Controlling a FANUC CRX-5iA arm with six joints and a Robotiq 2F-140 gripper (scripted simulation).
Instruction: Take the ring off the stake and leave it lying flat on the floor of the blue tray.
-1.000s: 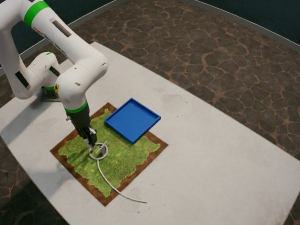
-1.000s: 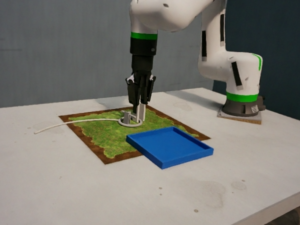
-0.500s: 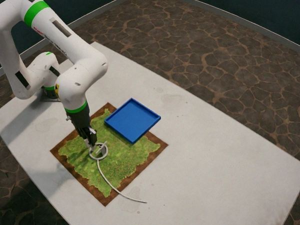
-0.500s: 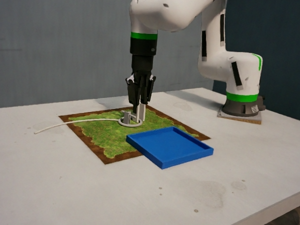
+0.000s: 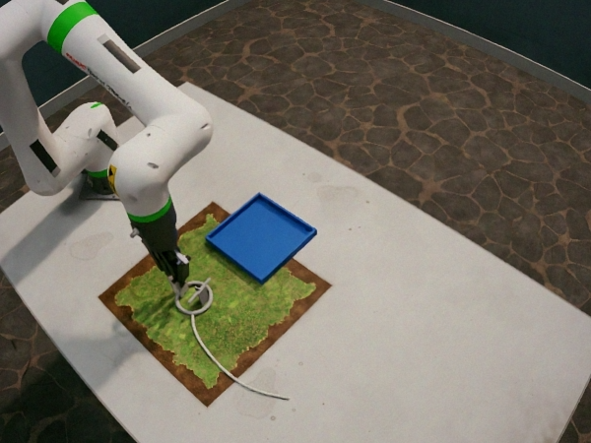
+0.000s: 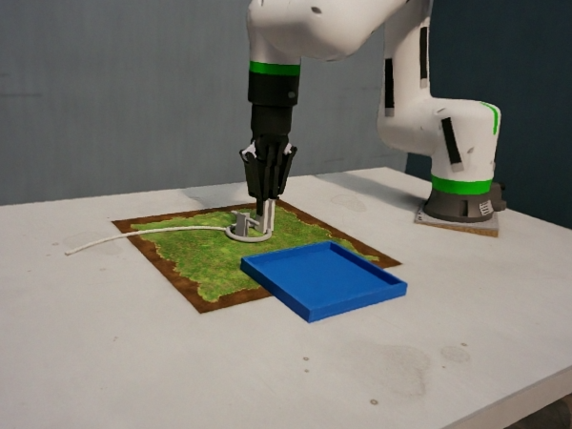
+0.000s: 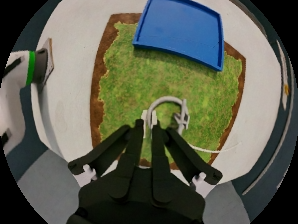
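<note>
Right now my hand is 60 mm short of the grey stake, 20 mm to the right of it and 10 mm above it. Also, from my hand: blue tray 230 mm to the left, 50 mm ahead, 30 mm below; then square green grass mat 60 mm ahead, 50 mm below, 40 mm to the left.
</note>
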